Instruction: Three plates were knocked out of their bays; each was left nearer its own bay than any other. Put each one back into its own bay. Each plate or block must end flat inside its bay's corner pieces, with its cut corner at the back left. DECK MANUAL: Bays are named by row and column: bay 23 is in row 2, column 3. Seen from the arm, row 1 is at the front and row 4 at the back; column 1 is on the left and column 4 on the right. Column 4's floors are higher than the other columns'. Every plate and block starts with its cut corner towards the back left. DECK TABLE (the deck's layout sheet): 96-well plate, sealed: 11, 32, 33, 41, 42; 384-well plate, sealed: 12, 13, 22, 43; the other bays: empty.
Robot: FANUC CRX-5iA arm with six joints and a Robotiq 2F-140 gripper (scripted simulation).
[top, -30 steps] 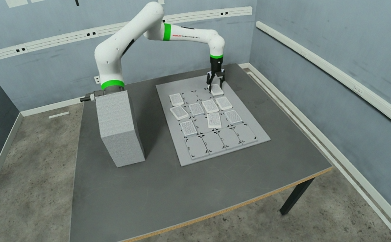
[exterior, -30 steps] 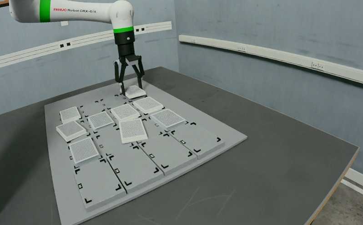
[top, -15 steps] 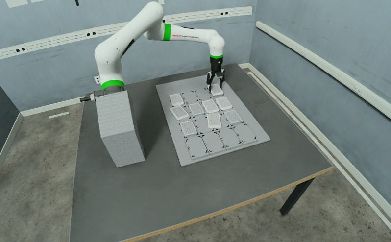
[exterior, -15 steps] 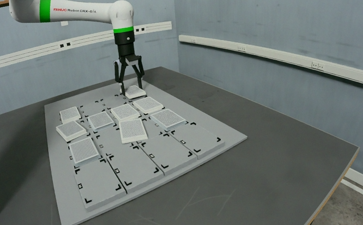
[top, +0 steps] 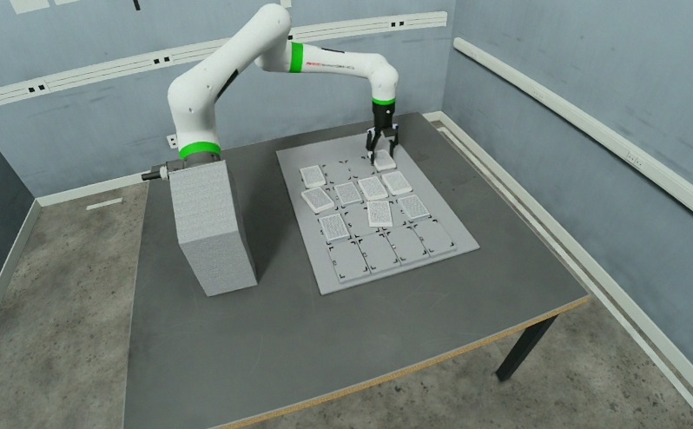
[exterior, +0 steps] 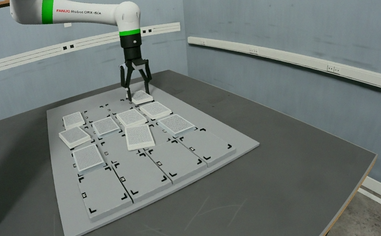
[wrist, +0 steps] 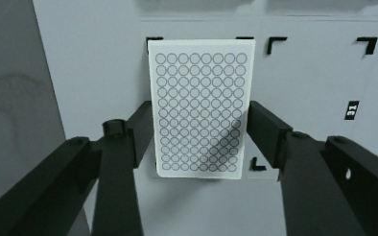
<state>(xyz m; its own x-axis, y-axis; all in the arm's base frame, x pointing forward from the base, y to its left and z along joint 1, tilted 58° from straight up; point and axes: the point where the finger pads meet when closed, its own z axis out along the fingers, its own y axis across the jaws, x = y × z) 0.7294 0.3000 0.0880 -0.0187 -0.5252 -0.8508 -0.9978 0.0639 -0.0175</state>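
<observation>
The label 22 lies 260 mm behind my hand, 160 mm to the right of it and 40 mm below it. From my hand the other things lie so: bay label (50 mm behind, 330 mm to the right, 40 mm below); then 384-well plate (330 mm behind, 320 mm to the right, 30 mm below).
</observation>
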